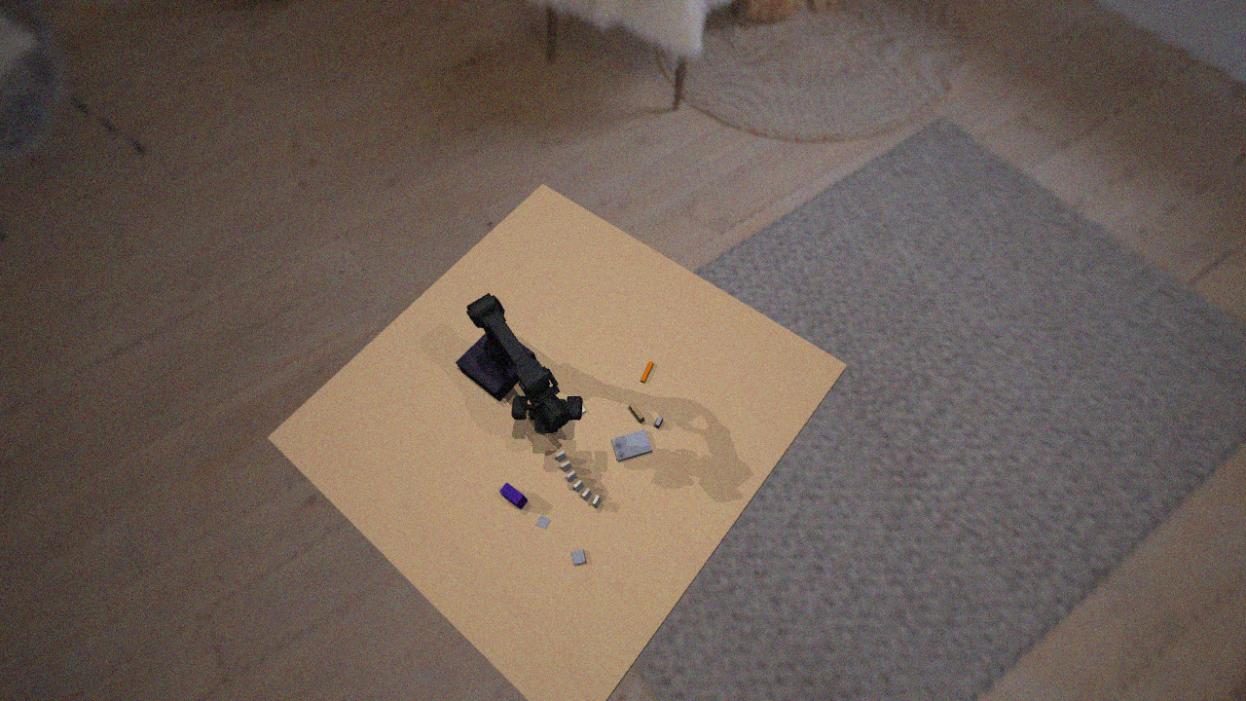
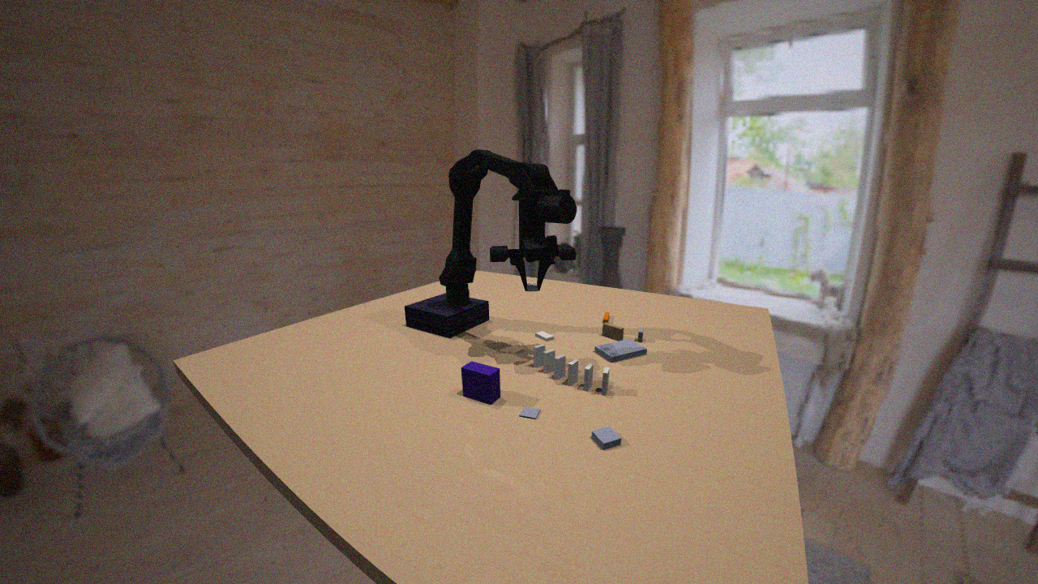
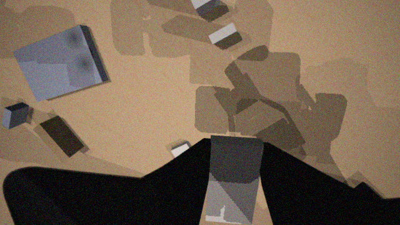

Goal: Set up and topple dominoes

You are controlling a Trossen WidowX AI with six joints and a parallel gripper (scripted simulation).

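My gripper tip is 30 mm short of the purple block, 220 mm to the left of it and 130 mm above it. The rest, counted from my gripper tip: flat blue-grey slab: 180 mm ahead, 120 mm to the left, 150 mm below; then brown block: 120 mm ahead, 210 mm to the left, 140 mm below; then orange bar: 50 mm ahead, 340 mm to the left, 150 mm below.
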